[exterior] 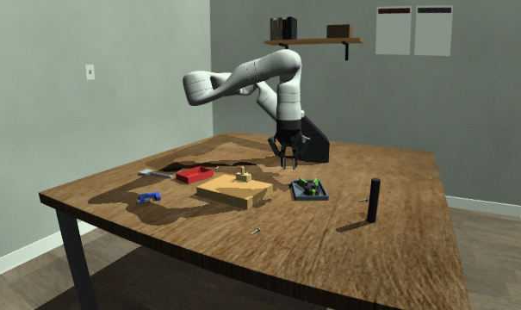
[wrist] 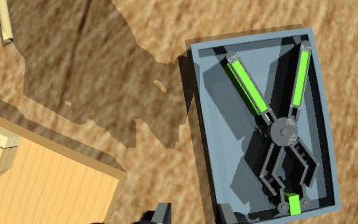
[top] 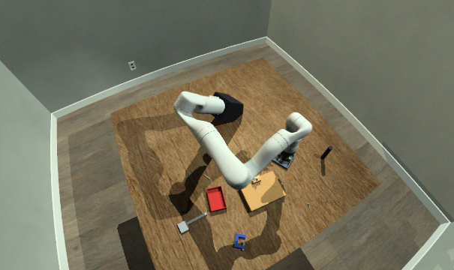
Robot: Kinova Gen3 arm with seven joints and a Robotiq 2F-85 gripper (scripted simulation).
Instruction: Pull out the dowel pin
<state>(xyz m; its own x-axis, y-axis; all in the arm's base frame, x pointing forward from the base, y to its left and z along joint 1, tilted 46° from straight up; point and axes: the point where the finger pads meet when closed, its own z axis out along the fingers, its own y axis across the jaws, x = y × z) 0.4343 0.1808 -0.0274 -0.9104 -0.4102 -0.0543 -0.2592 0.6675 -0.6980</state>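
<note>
Right now my hand is 100 mm above the blue-grey tray, 60 mm past it and 50 mm to the right of it. Round my hand: small wooden block: 160 mm to the right, 70 mm below, 10 mm ahead; then dowel pin: 160 mm to the right, 50 mm below, 10 mm ahead; then tan bench board: 160 mm to the right, 90 mm below, 70 mm ahead.
</note>
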